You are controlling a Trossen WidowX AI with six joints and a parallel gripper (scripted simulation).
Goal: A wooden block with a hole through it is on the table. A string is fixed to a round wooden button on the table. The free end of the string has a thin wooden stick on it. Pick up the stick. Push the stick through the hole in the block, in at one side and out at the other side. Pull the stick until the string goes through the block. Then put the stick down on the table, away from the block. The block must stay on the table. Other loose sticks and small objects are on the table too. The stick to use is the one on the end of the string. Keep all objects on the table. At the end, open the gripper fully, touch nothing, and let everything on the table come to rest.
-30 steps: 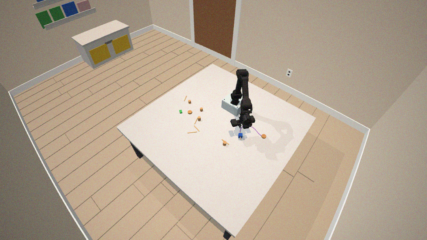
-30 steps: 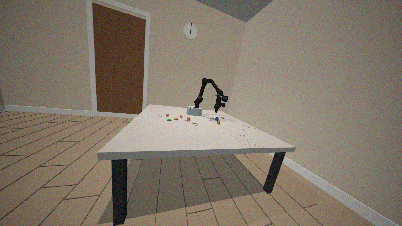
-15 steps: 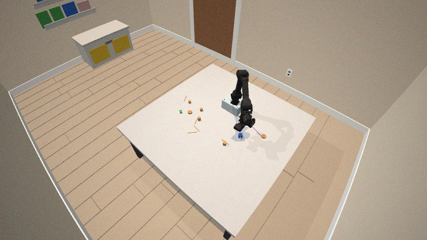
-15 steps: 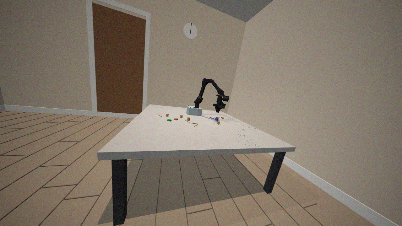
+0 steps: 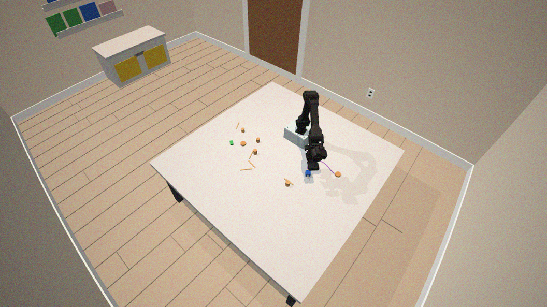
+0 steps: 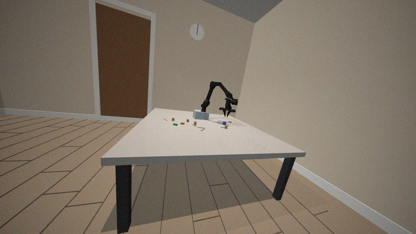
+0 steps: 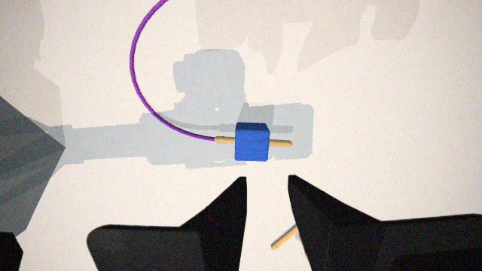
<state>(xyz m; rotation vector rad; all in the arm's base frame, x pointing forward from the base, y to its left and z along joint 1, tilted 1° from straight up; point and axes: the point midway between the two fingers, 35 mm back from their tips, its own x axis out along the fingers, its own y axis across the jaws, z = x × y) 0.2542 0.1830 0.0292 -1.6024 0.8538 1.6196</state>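
Right now the blue wooden block is 80 mm below my gripper tip. Round my gripper tip: thin wooden stick (80 mm below, 20 mm behind, 10 mm to the right); purple string (90 mm below, 30 mm behind, 20 mm to the right); short round wooden block (130 mm ahead, 80 mm to the right, 80 mm below).
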